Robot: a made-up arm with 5 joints.
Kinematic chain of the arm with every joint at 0, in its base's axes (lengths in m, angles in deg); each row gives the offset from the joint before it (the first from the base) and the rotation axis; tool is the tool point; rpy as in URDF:
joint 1: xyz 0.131 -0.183 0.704 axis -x
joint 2: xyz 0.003 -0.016 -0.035 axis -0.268 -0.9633 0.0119
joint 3: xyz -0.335 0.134 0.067 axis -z
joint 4: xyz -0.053 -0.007 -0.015 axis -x
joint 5: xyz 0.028 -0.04 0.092 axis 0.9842 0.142 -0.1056
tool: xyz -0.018 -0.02 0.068 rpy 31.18 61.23 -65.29
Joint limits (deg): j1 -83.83..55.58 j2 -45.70..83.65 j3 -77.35..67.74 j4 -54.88..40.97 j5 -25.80..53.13
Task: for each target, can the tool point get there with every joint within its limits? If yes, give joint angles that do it. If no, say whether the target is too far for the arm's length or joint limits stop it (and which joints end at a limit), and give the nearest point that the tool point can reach.
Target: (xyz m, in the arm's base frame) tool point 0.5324 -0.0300 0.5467
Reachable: no: joint limits stop it (at a limit: joint 2, joint 3, joint 4, joint 5) | nearest point 0.0815 -0.0291 0.5458 | short by 0.451 m
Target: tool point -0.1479 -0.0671 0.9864
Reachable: yes | joints 9.54 -18.34 -22.49 22.80 10.56
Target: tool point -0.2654 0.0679 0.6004
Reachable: yes | joints -60.37 53.61 30.51 0.35 44.72
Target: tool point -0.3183 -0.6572 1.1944
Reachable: no: too far | nearest point -0.1556 -0.4668 0.9975 | short by 0.319 m
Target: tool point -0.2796 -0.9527 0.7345
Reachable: no: too far | nearest point -0.1314 -0.5960 0.7829 | short by 0.389 m
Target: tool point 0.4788 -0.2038 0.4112
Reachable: no: joint limits stop it (at a limit: joint 2, joint 3, joint 4, joint 5) | nearest point 0.0815 -0.1986 0.4838 | short by 0.404 m
